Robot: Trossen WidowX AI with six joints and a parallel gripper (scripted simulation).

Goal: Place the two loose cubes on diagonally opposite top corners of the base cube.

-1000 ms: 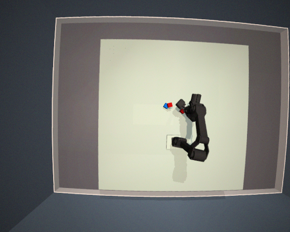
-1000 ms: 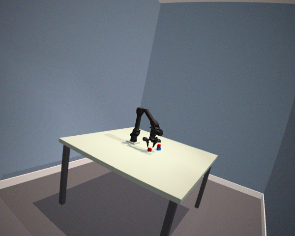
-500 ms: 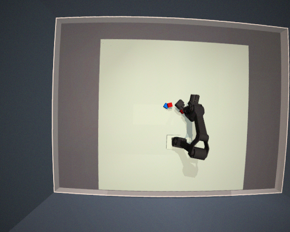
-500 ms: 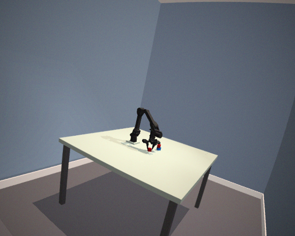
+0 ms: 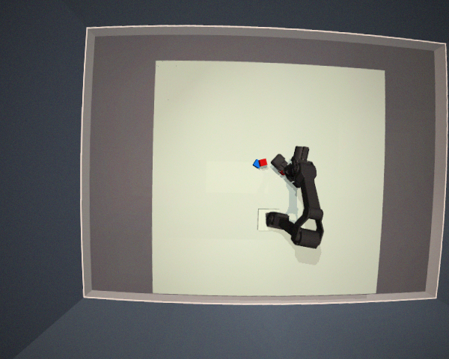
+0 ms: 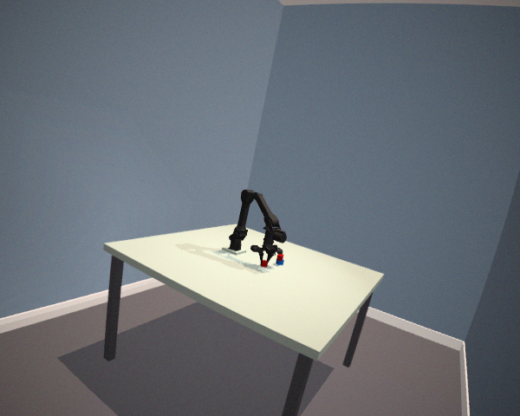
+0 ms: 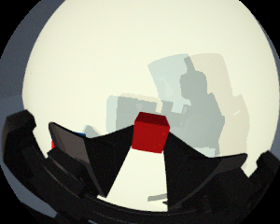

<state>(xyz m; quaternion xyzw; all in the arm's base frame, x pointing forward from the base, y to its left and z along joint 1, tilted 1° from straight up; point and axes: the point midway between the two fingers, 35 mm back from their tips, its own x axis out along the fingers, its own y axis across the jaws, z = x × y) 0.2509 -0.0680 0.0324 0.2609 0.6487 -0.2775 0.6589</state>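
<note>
Right now the blue cube is 40 mm ahead of my gripper tip and 140 mm to the left of it.
</note>
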